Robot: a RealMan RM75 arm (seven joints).
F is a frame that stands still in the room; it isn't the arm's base.
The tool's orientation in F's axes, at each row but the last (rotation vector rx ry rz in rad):
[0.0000 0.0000 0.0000]
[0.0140 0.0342 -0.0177]
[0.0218 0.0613 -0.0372]
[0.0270 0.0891 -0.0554]
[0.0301 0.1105 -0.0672]
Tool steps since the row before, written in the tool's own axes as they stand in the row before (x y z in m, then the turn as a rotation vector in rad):
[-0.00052 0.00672 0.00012 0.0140 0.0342 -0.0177]
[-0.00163 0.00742 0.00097 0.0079 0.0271 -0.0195]
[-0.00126 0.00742 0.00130 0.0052 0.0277 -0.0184]
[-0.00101 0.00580 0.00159 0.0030 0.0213 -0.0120]
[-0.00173 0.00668 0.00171 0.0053 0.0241 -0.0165]
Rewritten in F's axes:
[-0.00052 0.00672 0.00012 0.0140 0.0342 -0.0177]
[-0.00146 0.00743 0.00113 0.0077 0.0272 -0.0194]
[-0.00090 0.00743 0.00153 0.0051 0.0279 -0.0181]
[-0.00054 0.00580 0.00182 0.0031 0.0215 -0.0117]
[-0.00107 0.00672 0.00207 0.0051 0.0242 -0.0163]

